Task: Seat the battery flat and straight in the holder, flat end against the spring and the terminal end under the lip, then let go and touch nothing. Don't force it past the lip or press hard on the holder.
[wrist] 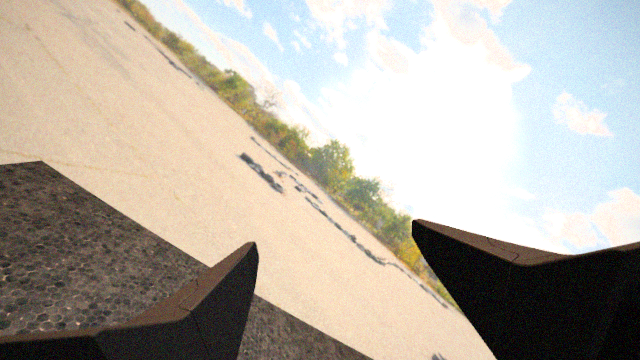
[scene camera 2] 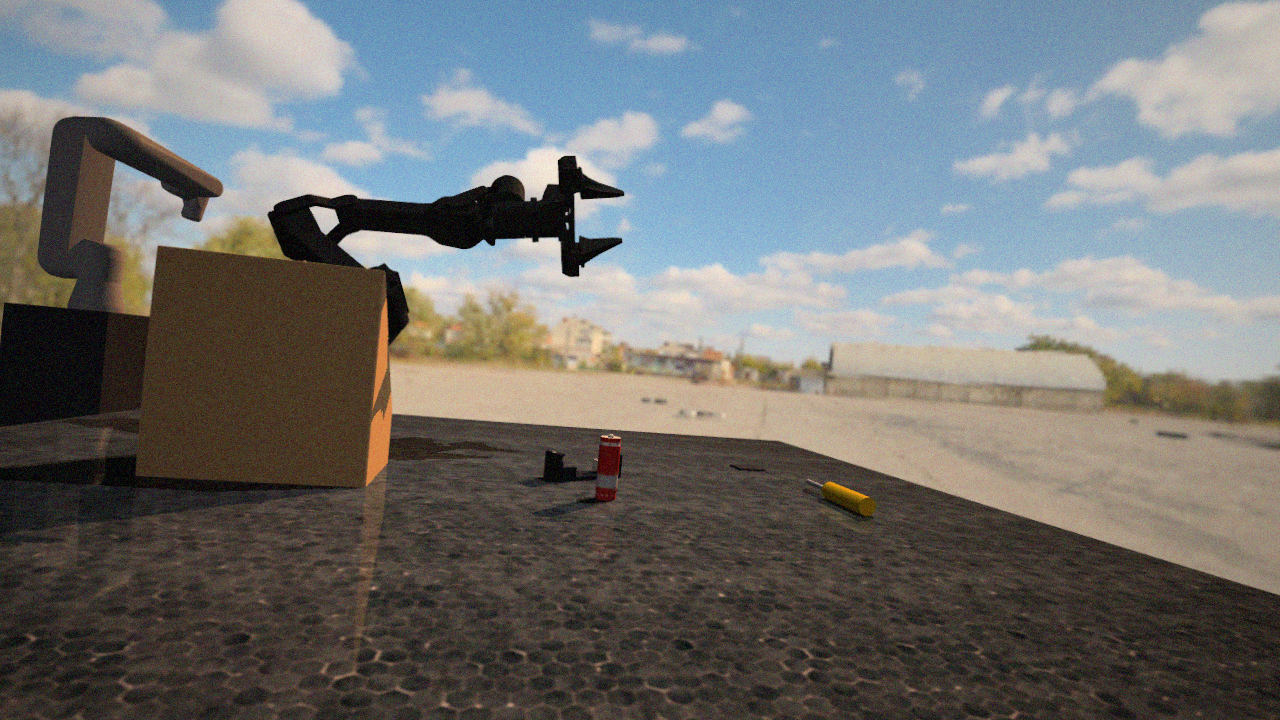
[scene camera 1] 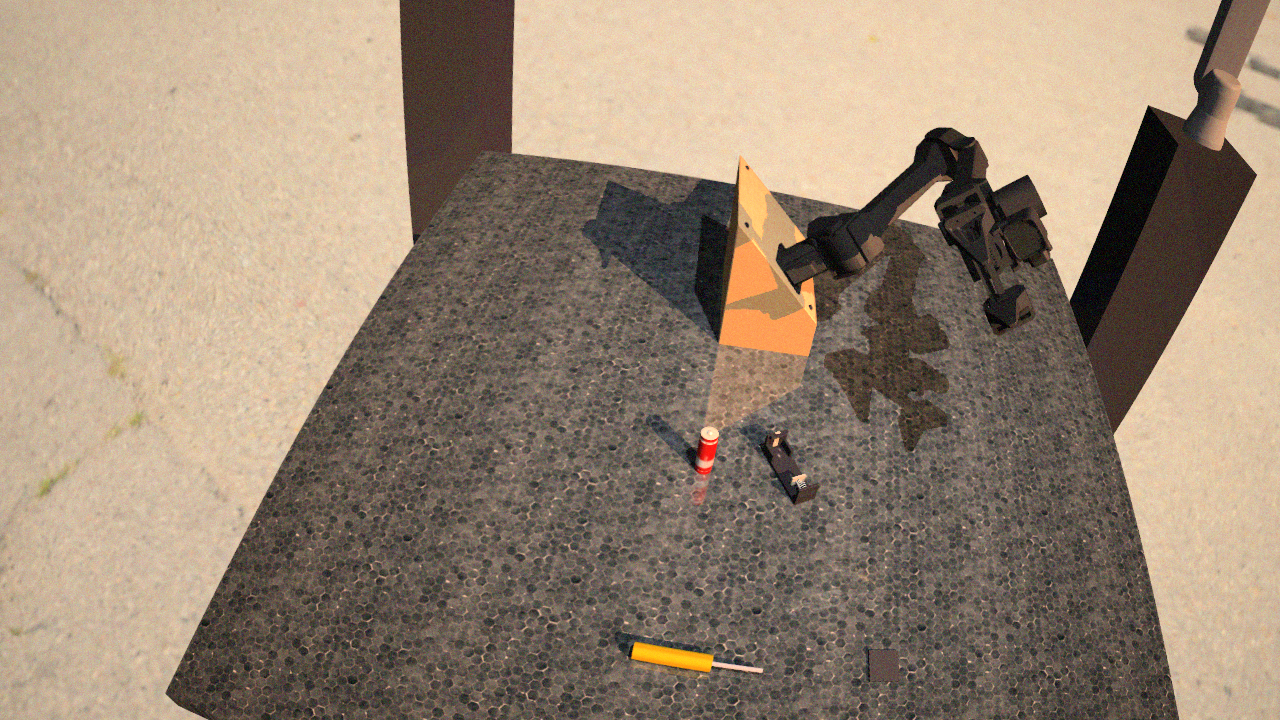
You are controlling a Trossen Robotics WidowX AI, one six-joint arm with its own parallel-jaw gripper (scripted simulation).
Observation:
My gripper (scene camera 1: 999,294) is open, with nothing in its grasp. I also see a battery (scene camera 2: 609,449) and a yellow-handled screwdriver (scene camera 2: 864,505).
The battery is seen too in scene camera 1 (scene camera 1: 708,440). My gripper also shows in the wrist view (wrist: 336,238) and in scene camera 2 (scene camera 2: 623,217). The wrist view misses the battery: it is out of frame.

